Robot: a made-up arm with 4 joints.
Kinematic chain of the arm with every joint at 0, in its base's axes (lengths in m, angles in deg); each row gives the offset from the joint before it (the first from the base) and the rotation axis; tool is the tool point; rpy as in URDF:
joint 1: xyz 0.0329 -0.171 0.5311 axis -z
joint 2: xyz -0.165 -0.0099 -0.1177 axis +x
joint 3: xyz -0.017 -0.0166 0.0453 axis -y
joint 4: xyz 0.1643 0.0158 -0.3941 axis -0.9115 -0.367 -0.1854
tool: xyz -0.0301 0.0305 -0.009 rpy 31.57 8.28 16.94
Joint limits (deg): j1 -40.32..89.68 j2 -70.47..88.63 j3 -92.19..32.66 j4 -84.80..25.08
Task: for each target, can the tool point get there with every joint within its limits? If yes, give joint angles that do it. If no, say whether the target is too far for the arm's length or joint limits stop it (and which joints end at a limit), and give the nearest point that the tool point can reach.
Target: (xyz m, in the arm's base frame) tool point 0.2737 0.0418 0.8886
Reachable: no: joint limits stop it (at a limit: joint 2) | nearest point 0.2633 0.0326 0.4357 | short by 0.453 m
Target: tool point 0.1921 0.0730 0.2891
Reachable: yes | joints 30.66 62.36 9.21 -10.47
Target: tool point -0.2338 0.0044 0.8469
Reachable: no: joint limits stop it (at a limit: joint 1, joint 2) | nearest point -0.2506 0.0453 0.4343 | short by 0.415 m
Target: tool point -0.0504 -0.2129 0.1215
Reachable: yes | joints 63.05 -19.17 7.82 -52.93
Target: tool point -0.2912 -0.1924 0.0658
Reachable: yes | joints -27.98 18.15 -33.57 15.51
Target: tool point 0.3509 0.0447 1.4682
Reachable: no: too far | nearest point 0.3424 0.0390 0.4344 | short by 1.034 m
